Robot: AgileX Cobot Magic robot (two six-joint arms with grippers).
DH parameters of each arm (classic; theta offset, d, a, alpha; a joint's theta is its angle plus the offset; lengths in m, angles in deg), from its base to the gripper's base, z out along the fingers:
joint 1: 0 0.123 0 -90
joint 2: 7.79 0 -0.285 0
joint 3: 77.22 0 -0.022 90
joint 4: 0 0.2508 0 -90
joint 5: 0 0 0.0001 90
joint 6: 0 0.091 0 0
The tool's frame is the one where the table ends.
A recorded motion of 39 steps. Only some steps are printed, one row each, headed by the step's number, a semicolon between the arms.
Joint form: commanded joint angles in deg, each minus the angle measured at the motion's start. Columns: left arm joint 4, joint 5, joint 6, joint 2, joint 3, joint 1; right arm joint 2, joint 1, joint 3, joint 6, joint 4, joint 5.
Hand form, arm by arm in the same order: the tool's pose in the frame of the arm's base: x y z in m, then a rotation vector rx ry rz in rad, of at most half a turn. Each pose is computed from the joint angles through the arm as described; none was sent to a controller.
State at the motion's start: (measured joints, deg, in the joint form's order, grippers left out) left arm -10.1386 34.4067 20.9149 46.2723 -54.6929 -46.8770; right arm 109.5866 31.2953 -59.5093 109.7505 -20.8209 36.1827
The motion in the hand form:
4: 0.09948 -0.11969 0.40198 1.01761 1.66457 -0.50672; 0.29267 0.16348 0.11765 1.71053 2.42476 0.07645
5: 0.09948 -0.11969 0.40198 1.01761 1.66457 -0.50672; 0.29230 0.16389 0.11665 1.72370 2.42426 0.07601
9: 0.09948 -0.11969 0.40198 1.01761 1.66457 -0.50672; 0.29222 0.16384 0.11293 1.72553 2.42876 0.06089
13: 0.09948 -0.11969 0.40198 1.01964 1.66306 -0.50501; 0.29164 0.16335 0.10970 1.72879 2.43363 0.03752
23: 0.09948 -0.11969 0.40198 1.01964 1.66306 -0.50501; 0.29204 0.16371 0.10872 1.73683 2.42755 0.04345
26: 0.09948 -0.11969 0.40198 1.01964 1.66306 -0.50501; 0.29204 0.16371 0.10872 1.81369 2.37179 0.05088
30: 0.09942 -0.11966 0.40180 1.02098 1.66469 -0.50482; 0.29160 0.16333 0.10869 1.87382 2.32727 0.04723
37: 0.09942 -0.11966 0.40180 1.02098 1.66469 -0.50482; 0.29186 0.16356 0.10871 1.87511 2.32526 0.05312
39: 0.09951 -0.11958 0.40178 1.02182 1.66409 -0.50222; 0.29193 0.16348 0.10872 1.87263 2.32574 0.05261
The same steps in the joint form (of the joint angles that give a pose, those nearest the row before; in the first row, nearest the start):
4: -0.71 -0.41 0.02 -0.27 0.15 0.14; 1.06 0.04 0.26 1.91 7.79 1.44
5: -0.71 -0.41 0.02 -0.27 0.15 0.14; 1.21 0.04 0.26 1.91 8.36 1.44
9: -0.71 -0.41 0.02 -0.27 0.15 0.14; 1.85 0.04 0.26 1.91 8.36 1.44
13: -0.71 -0.41 0.17 -0.27 0.15 0.14; 2.40 0.04 0.25 1.91 8.36 1.86
23: -0.71 -0.41 0.17 -0.27 0.15 0.14; 2.57 0.04 0.25 2.33 8.36 1.49
26: -0.71 -0.41 0.17 -0.27 0.15 0.14; 2.57 0.04 0.25 5.98 8.36 1.49
30: -0.72 -0.29 0.18 -0.27 0.16 0.15; 2.57 0.04 0.25 8.82 8.36 1.86
37: -0.72 -0.29 0.18 -0.27 0.16 0.15; 2.57 0.04 0.26 8.93 8.36 1.64
39: -0.58 -0.29 0.18 -0.27 0.16 0.15; 2.57 0.04 0.26 8.93 8.24 1.64

